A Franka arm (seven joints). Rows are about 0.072 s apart.
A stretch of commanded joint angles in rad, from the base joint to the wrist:
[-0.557 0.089 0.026 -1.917 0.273 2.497 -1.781]
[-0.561 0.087 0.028 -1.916 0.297 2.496 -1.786]
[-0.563 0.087 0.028 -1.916 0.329 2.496 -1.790]
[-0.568 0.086 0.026 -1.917 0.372 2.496 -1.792]
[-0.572 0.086 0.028 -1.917 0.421 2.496 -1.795]
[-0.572 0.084 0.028 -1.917 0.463 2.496 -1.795]
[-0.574 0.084 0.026 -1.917 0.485 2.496 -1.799]
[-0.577 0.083 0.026 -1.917 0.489 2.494 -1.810]
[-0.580 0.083 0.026 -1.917 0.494 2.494 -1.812]
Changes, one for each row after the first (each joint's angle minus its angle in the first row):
[-0.004 -0.002 0.002 0.001 0.024 -0.001 -0.005]
[-0.006 -0.002 0.002 0.001 0.056 -0.001 -0.009]
[-0.011 -0.003 0.000 0.000 0.099 -0.001 -0.011]
[-0.015 -0.003 0.002 0.000 0.148 -0.001 -0.014]
[-0.015 -0.005 0.002 0.000 0.190 -0.001 -0.014]
[-0.017 -0.005 0.000 0.000 0.212 -0.001 -0.018]
[-0.020 -0.006 0.000 0.000 0.216 -0.003 -0.029]
[-0.023 -0.006 0.000 0.000 0.221 -0.003 -0.031]

